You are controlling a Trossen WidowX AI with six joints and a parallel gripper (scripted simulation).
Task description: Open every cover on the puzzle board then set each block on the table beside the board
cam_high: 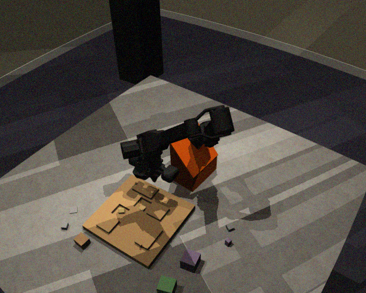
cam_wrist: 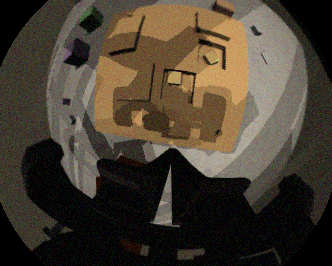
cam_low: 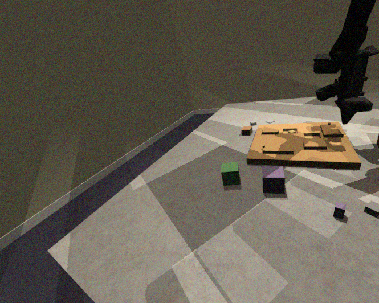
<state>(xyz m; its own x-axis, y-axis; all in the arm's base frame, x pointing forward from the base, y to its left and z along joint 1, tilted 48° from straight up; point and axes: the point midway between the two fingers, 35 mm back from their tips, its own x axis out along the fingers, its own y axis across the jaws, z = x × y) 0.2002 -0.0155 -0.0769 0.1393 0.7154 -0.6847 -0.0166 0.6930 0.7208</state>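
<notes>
The tan puzzle board lies 14 cm ahead of my gripper tip, 3 cm to the left of it and 4 cm below it. Also, from my gripper tip: small purple block (6 cm ahead, 35 cm to the left, 5 cm below); brown cube (33 cm ahead, 8 cm to the right, 5 cm below); purple cube (20 cm ahead, 28 cm to the left, 4 cm below).
</notes>
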